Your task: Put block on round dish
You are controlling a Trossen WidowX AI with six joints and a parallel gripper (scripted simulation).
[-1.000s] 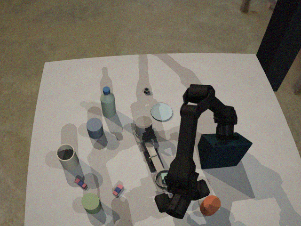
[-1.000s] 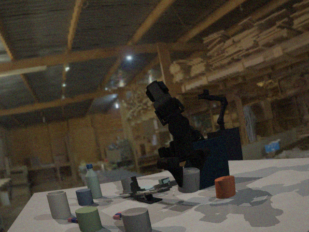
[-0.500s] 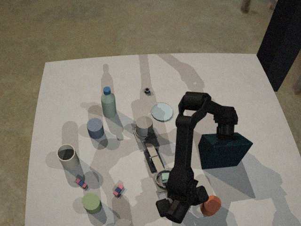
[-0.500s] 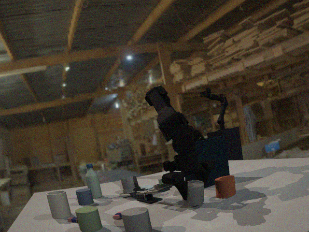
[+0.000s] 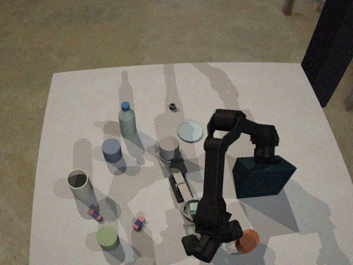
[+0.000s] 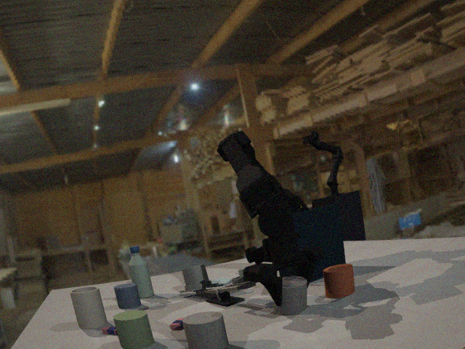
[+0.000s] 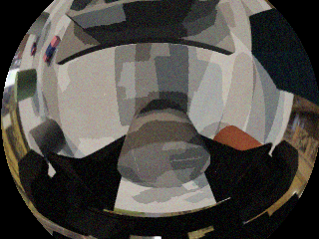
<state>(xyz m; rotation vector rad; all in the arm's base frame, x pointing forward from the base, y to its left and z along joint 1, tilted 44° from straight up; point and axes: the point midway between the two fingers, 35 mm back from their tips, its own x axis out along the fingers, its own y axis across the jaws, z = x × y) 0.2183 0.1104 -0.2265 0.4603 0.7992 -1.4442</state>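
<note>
My gripper tip is now 4 cm short of the pale green block, 11 cm to the left of it and 6 cm below it. Round my gripper tip: pale blue round dish: 1 cm behind, 48 cm to the right, 2 cm below; then small balance: 7 cm ahead, 23 cm to the right; then orange cylinder: 15 cm behind, 1 cm to the left, 1 cm above.
</note>
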